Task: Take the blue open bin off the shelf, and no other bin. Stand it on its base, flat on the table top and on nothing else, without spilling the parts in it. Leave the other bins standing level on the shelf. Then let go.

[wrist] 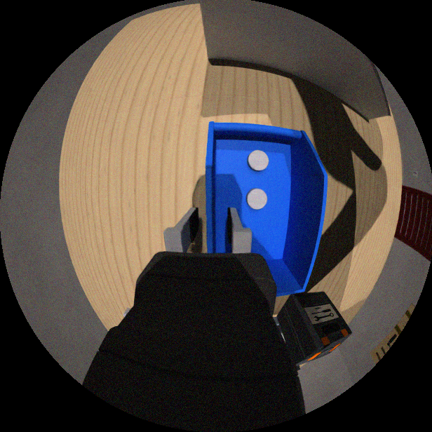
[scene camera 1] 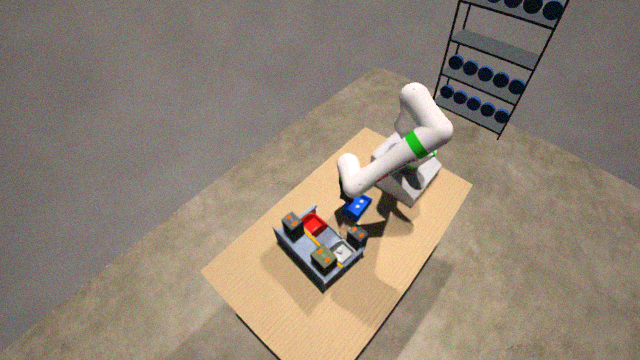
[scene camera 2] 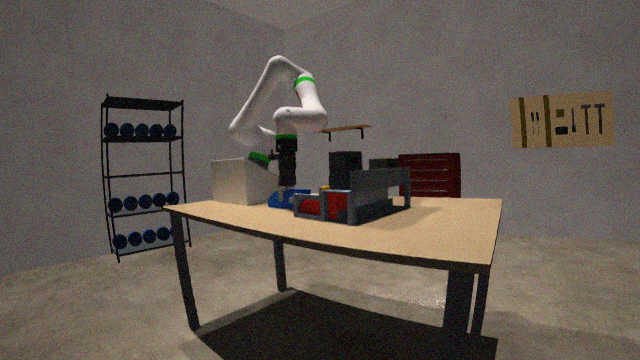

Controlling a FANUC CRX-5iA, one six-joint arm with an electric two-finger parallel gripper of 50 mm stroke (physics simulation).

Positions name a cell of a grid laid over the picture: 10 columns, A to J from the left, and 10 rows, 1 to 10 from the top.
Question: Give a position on a blue open bin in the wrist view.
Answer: G6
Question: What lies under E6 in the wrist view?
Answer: My gripper.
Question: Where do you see a dark case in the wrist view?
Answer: At H8
